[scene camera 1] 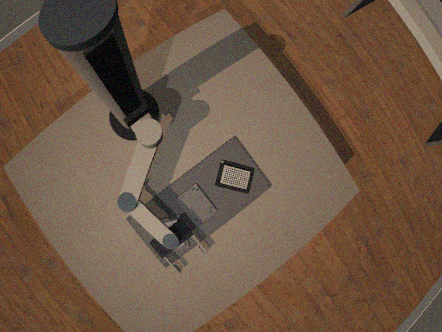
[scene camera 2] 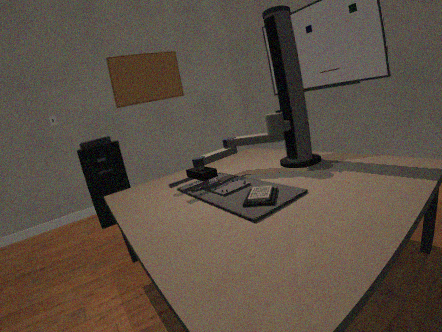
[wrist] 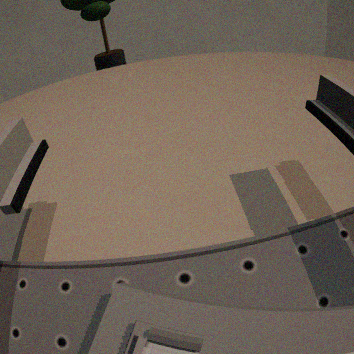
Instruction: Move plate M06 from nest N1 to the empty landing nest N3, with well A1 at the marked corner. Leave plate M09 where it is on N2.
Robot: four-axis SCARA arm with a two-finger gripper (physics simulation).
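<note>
My gripper is open and empty, low over the left end of the grey board. In scene camera 1 a pale plate partly shows beneath the arm; in the wrist view a pale surface shows in a grey nest at the bottom edge. Another pale plate with wells sits in a black nest at the board's right end. The grey middle nest holds no plate. Plate labels and the marked corner cannot be read.
The grey board lies on the table and has holes in the wrist view. The arm's column stands behind it. Low pins or posts stand on the middle nest. Arm shadows cross the board's left part.
</note>
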